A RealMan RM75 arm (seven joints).
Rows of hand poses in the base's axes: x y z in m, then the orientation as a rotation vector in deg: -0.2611 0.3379 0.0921 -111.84 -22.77 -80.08; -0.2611 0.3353 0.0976 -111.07 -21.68 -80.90; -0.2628 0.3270 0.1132 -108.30 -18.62 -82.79; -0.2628 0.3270 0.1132 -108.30 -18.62 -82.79; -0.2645 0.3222 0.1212 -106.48 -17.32 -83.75; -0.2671 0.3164 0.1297 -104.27 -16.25 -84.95; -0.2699 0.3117 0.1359 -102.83 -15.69 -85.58; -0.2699 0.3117 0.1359 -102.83 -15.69 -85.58; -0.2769 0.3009 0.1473 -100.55 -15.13 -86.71; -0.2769 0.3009 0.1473 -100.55 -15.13 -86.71; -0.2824 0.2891 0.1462 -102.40 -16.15 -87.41; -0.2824 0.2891 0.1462 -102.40 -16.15 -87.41; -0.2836 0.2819 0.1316 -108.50 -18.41 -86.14; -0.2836 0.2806 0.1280 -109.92 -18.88 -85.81; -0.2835 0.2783 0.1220 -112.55 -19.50 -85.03; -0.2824 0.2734 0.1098 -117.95 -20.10 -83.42; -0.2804 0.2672 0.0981 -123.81 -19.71 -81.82; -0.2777 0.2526 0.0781 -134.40 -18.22 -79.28; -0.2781 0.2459 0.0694 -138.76 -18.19 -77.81
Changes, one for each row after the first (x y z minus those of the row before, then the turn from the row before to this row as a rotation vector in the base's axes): 0.0000 -0.0026 0.0055 0.94 -0.47 -0.63; -0.0017 -0.0083 0.0156 3.15 -1.27 -1.33; 0.0000 0.0000 0.0000 0.00 0.00 0.00; -0.0017 -0.0048 0.0080 1.75 -0.88 -0.40; -0.0026 -0.0058 0.0085 1.84 -1.26 -0.27; -0.0028 -0.0047 0.0062 1.16 -0.78 -0.03; 0.0000 0.0000 0.0000 0.00 0.00 0.00; -0.0070 -0.0108 0.0114 1.61 -1.42 0.01; 0.0000 0.0000 0.0000 0.00 0.00 0.00; -0.0055 -0.0118 -0.0011 -2.01 0.02 -0.70; 0.0000 0.0000 0.0000 0.00 0.00 0.00; -0.0012 -0.0072 -0.0146 -5.15 2.48 -0.83; 0.0000 -0.0013 -0.0036 -1.17 0.60 -0.22; 0.0001 -0.0023 -0.0060 -2.00 1.26 -0.47; 0.0011 -0.0049 -0.0122 -3.79 2.69 -1.36; 0.0020 -0.0062 -0.0117 -3.71 2.95 -2.17; 0.0027 -0.0146 -0.0200 -6.62 4.94 -4.63; -0.0004 -0.0067 -0.0087 -2.94 2.09 -1.47
